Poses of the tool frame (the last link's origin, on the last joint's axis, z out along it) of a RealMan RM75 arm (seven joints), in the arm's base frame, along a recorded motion.
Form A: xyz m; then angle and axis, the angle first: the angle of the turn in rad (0 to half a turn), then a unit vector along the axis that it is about.
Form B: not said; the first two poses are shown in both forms.
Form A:
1: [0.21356 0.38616 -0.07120 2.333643 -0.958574 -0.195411 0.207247]
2: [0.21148 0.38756 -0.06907 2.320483 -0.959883 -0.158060 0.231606]
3: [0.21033 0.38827 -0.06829 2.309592 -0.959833 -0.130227 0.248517]
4: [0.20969 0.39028 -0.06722 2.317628 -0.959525 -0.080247 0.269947]
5: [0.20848 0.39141 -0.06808 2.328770 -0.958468 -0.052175 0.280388]
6: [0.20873 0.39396 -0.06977 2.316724 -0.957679 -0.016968 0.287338]
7: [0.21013 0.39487 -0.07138 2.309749 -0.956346 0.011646 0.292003]
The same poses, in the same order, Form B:
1: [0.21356 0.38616 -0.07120 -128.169 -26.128 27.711]
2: [0.21148 0.38756 -0.06907 -127.620 -21.015 30.793]
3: [0.21033 0.38827 -0.06829 -127.015 -17.233 32.886]
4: [0.20969 0.39028 -0.06722 -127.416 -10.656 35.846]
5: [0.20848 0.39141 -0.06808 -127.887 -6.962 37.412]
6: [0.20873 0.39396 -0.06977 -127.121 -2.252 38.141]
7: [0.21013 0.39487 -0.07138 -126.562 1.541 38.643]
